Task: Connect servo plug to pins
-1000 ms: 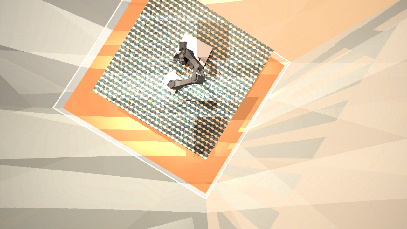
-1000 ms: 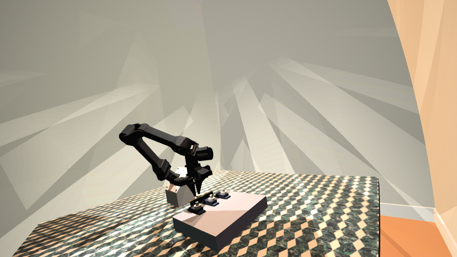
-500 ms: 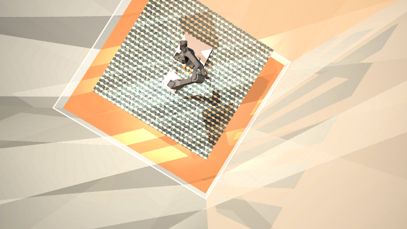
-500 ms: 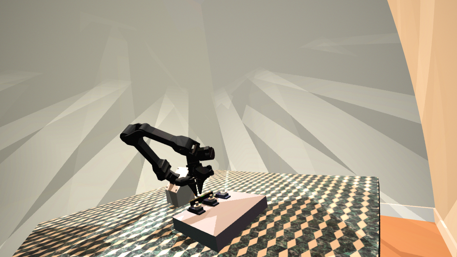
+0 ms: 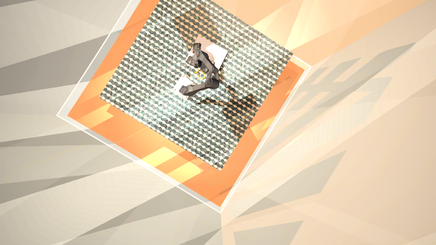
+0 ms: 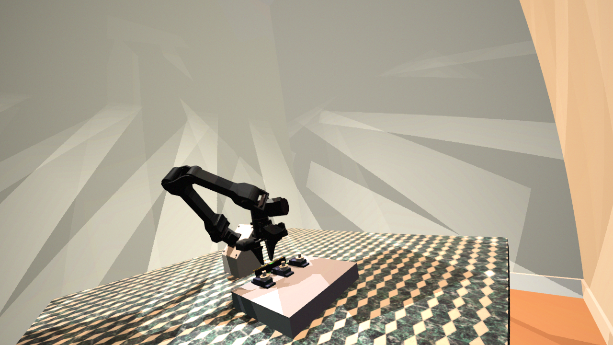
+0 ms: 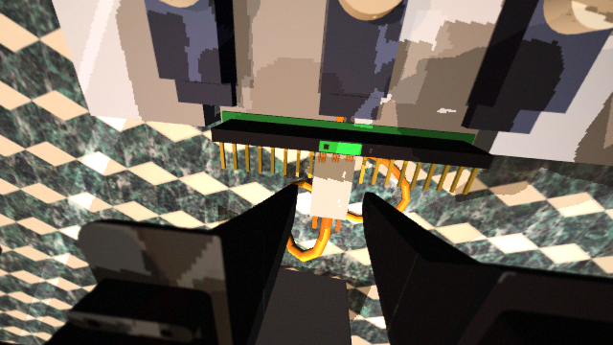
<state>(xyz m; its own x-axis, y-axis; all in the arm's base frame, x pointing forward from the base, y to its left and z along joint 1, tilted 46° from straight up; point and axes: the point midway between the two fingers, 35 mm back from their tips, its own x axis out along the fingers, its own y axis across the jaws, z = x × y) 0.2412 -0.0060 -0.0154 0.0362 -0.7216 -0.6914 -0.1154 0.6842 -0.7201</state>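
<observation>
Now: gripper tip 3 cm short of the green band. From my gripper tip the other things lie so: dark dot 3 cm ahead, 1 cm to the left; white printed holder 19 cm ahead, 5 cm below, 2 cm to the left.
</observation>
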